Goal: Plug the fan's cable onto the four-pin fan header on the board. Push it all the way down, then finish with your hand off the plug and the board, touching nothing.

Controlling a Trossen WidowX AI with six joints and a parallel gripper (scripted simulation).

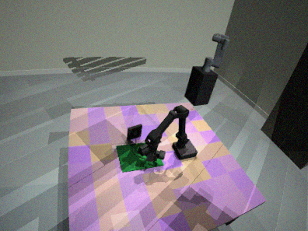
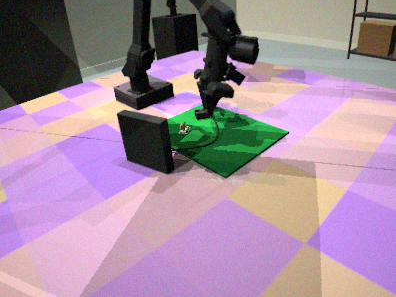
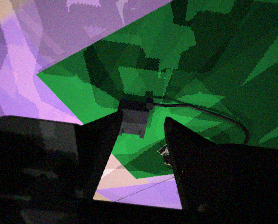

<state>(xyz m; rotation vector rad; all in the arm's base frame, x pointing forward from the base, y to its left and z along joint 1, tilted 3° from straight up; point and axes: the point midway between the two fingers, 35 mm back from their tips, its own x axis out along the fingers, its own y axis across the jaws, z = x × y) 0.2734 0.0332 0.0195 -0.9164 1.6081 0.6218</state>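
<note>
Now: gripper tip 20 mm past the dark plug and 10 mm above it. From my gripper tip the other things lie so: black fan block: 40 mm ahead, 240 mm to the right, 40 mm above; then green board: 60 mm ahead, 50 mm to the right, 40 mm below; then white four-pin header: 100 mm to the right, 20 mm below.
</note>
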